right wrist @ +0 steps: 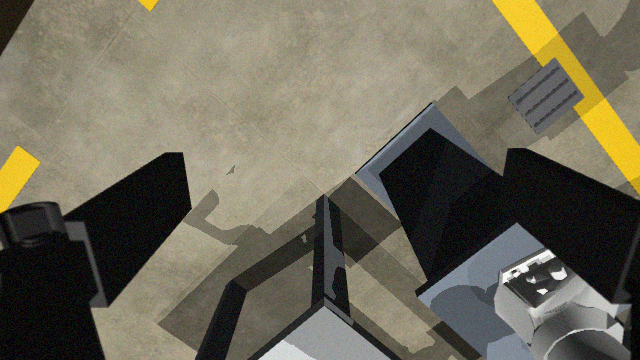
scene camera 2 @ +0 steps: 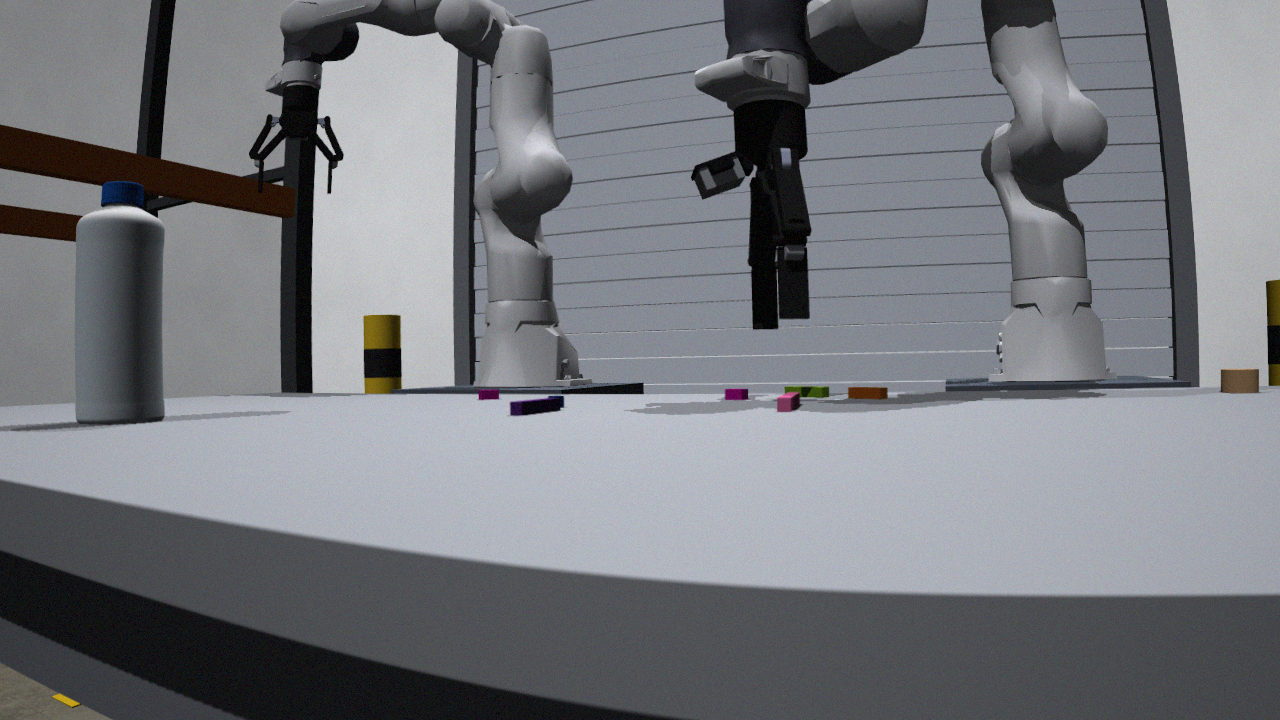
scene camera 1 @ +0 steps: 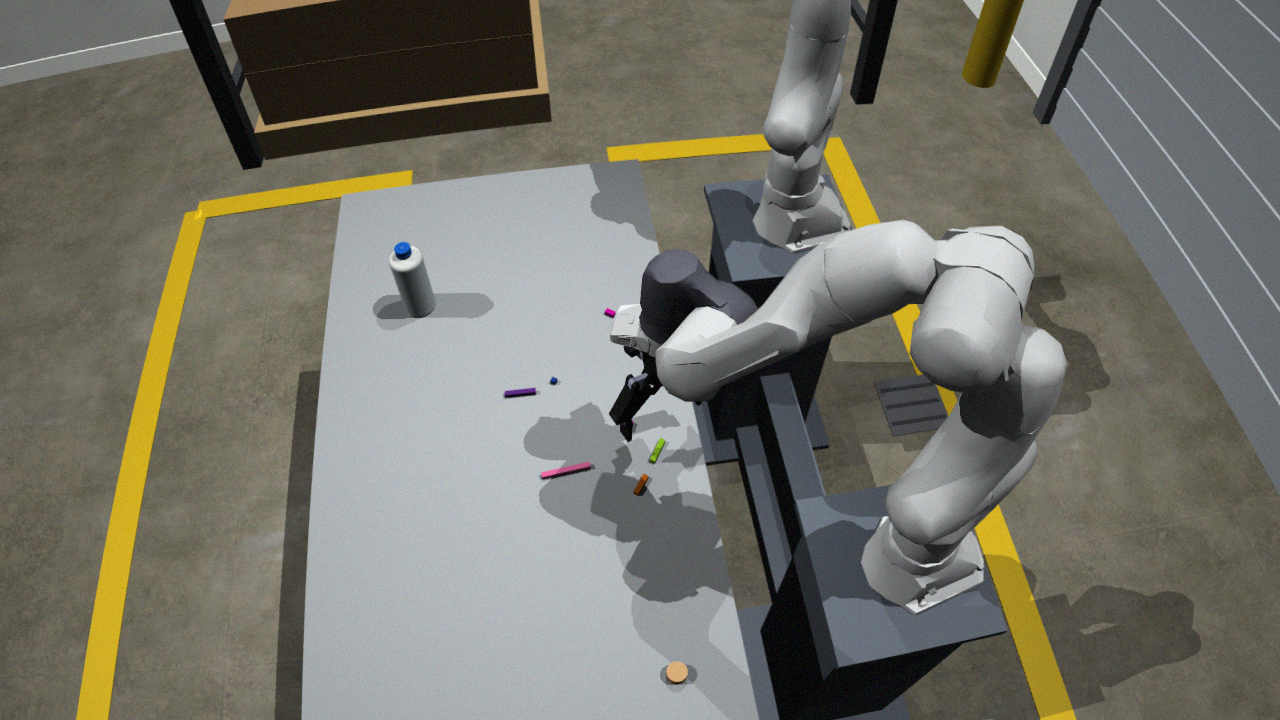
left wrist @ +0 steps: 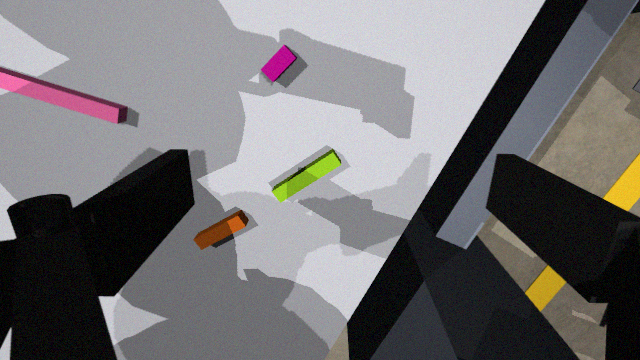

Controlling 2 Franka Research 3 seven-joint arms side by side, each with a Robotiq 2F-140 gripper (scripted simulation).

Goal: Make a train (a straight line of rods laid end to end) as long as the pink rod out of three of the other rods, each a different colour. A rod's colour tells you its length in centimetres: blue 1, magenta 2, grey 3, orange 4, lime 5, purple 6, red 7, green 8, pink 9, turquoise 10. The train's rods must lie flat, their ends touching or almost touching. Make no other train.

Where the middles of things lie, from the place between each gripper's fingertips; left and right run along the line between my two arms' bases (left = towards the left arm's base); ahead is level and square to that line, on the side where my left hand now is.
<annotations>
I see my left gripper (scene camera 2: 778, 324) 1 cm short of the lime rod (left wrist: 329, 161), 3 cm to the right of it and 8 cm above it. The rest, counted from my left hand: orange rod (left wrist: 231, 224) (5 cm ahead, 9 cm to the left, 8 cm below).
Now: right hand (scene camera 2: 294, 191) 390 mm short of the lime rod, 1090 mm to the right of it and 410 mm above it. The rest, counted from my right hand: orange rod: 430 mm ahead, 1160 mm to the left, 410 mm below.
</annotations>
